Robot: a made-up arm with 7 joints. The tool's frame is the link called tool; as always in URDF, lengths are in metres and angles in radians. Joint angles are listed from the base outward.
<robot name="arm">
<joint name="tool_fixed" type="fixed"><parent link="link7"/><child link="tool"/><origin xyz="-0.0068 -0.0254 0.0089" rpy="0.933 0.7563 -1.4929"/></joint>
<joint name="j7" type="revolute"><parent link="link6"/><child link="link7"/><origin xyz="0.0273 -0.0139 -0.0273"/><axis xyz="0 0 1"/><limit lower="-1.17" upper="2.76"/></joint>
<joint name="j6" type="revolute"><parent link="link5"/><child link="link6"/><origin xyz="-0.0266 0.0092 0.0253"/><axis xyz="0 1 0"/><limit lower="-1.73" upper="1.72"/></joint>
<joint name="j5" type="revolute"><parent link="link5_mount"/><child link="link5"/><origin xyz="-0.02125 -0.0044 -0.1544"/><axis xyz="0 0 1"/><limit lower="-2.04" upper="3.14"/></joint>
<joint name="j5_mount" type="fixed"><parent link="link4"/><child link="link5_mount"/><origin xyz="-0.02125 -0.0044 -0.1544"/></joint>
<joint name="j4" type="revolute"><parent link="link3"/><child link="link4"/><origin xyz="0.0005 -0.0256 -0.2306"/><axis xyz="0 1 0"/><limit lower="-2.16" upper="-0.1"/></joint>
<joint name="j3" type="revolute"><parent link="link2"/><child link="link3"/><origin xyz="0.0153 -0.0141 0.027"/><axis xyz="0 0 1"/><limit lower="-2.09" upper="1.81"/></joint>
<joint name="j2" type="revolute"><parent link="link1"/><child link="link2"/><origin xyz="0.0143 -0.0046 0.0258"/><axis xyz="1 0 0"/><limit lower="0" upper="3.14"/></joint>
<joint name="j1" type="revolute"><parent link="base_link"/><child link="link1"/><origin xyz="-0.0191 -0.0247 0.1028"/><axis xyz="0 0.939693 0.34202"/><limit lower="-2.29" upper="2.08"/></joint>
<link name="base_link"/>
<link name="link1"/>
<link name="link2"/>
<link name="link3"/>
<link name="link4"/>
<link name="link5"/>
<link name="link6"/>
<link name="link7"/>
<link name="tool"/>
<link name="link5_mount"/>
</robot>
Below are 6 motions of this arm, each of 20 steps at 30 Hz.
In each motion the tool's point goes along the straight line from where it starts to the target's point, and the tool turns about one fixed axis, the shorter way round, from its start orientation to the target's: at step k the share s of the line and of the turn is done. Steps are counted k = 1, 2, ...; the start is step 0. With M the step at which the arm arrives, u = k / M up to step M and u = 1 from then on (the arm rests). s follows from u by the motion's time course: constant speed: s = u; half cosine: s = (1 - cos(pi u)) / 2; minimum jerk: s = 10 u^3 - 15 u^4 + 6 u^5.
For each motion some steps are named. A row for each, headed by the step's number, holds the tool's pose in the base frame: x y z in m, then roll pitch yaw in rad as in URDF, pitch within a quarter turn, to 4 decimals.
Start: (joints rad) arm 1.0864 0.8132 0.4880 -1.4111 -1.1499 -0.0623 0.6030
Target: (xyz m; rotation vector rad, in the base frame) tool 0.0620 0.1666 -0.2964 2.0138 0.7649 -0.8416
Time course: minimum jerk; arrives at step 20
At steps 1, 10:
1: -0.0742 0.3004 -0.1808 -1.1819 1.3230 1.8115
10: -0.0062 0.2336 -0.2386 3.0697 1.2546 0.3942

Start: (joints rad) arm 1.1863 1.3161 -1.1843 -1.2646 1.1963 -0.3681 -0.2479
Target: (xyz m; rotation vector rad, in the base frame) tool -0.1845 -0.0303 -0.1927 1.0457 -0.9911 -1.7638
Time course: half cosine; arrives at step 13
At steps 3, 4, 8, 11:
3: -0.3264 0.1214 -0.0916 0.5182 0.6311 -1.9673
4: -0.3118 0.1057 -0.1021 0.5987 0.5961 -1.9440
8: -0.2369 0.0257 -0.1554 0.9727 0.4005 -1.8825
11: -0.1938 -0.0204 -0.1861 1.1698 0.2835 -1.8845

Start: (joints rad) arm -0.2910 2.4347 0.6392 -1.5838 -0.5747 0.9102 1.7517
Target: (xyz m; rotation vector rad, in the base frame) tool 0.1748 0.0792 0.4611 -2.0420 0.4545 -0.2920
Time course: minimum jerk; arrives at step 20
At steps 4, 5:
4: 0.2050 -0.0084 0.4971 -2.0771 -0.6388 -0.9333
5: 0.2035 -0.0042 0.4954 -2.0856 -0.6092 -0.9056

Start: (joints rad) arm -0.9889 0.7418 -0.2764 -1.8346 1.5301 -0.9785 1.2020
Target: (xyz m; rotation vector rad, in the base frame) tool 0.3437 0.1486 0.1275 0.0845 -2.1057 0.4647
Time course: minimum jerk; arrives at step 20
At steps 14, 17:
14: 0.3300 0.1085 0.1425 -2.4491 -0.9392 2.7592
17: 0.3415 0.1421 0.1299 -2.5693 -0.9667 2.8991

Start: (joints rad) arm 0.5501 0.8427 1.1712 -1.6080 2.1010 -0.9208 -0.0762
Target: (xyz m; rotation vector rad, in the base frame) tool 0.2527 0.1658 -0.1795 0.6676 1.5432 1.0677
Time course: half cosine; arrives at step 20
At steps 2, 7, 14, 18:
2: 0.0945 0.3071 0.0881 0.3499 -1.3278 2.4202
7: 0.1348 0.2711 0.0200 1.0613 -0.9113 1.8155
14: 0.2193 0.1957 -0.1230 1.4252 0.0842 1.7694
18: 0.2487 0.1693 -0.1728 1.5542 0.4261 1.8414

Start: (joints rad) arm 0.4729 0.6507 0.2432 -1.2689 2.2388 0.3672 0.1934
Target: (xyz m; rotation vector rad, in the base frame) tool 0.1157 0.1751 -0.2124 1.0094 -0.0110 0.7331
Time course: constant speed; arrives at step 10
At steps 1, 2, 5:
1: 0.1444 0.2195 -0.2060 0.6950 -0.2704 0.4278
2: 0.1412 0.2146 -0.2067 0.7231 -0.2757 0.4504
5: 0.1317 0.1998 -0.2088 0.8067 -0.2952 0.5174

